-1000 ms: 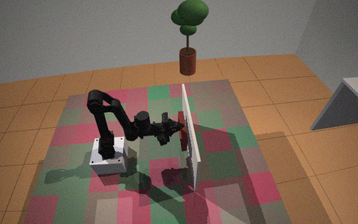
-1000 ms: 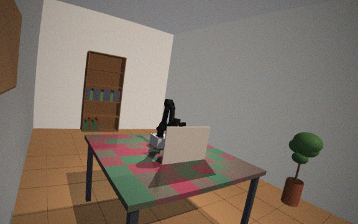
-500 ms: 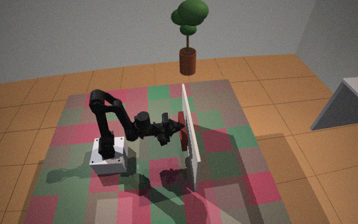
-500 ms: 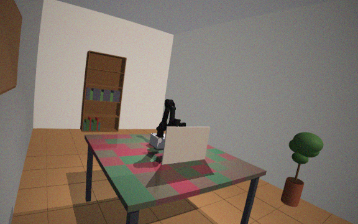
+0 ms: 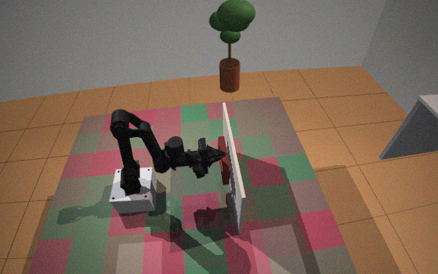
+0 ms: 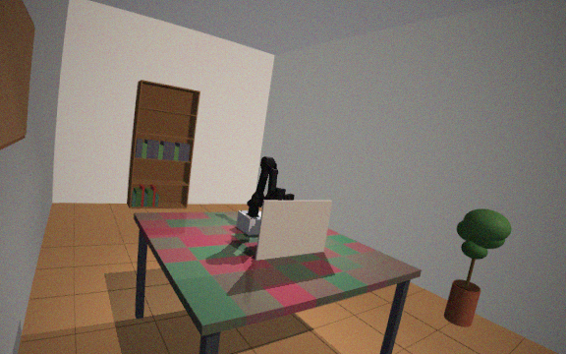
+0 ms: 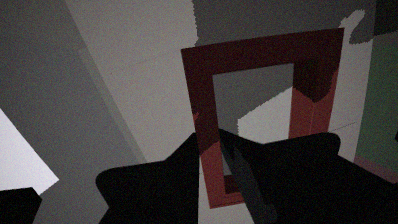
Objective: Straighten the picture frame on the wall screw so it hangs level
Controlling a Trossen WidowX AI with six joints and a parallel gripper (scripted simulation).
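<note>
The picture frame is 5 cm below my gripper tip and 1 cm to the left of it. The rest, counted from my gripper tip: wall panel: 7 cm below, 2 cm ahead, 1 cm to the right.
</note>
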